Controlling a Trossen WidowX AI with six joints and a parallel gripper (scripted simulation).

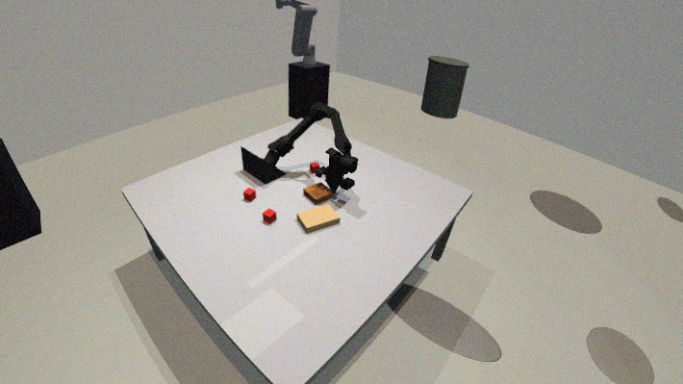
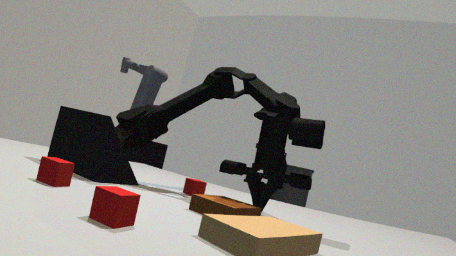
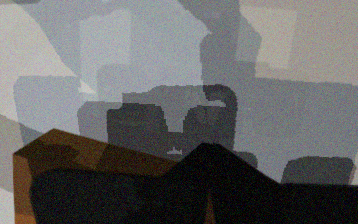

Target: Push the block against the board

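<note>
Now: the square block 6 cm to the right of my gripper tip and 4 cm behind it. Also, from my gripper tip: board: 18 cm to the right, 9 cm ahead.
</note>
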